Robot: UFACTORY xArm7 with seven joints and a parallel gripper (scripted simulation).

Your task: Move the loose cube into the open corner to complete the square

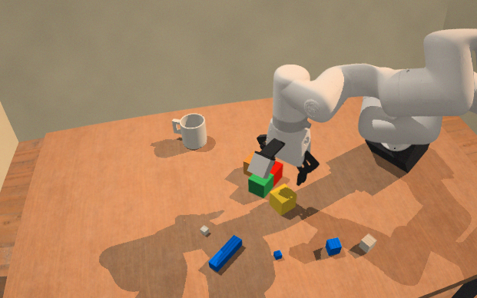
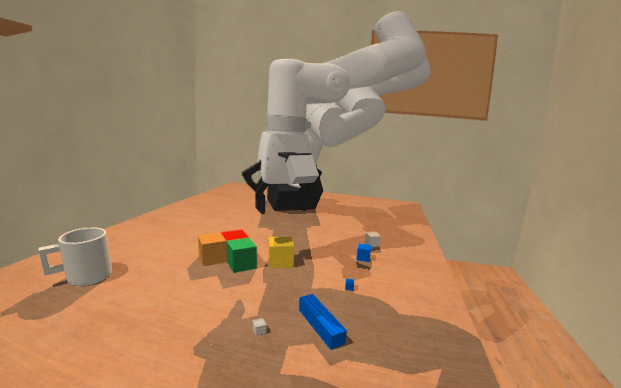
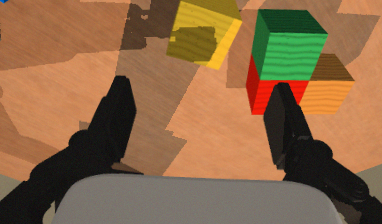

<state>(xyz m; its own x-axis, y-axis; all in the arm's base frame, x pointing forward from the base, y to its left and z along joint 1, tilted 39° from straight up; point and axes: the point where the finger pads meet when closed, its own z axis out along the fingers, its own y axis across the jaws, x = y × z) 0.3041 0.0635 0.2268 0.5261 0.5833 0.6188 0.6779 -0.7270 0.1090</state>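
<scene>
The yellow cube is 10 cm below my hand. From my hand the other things lie so: red cube: 10 cm to the right, 10 cm below, 3 cm ahead; green cube: 10 cm below, 6 cm to the right, 6 cm ahead; orange cube: 13 cm to the right, 10 cm below, 7 cm ahead.
</scene>
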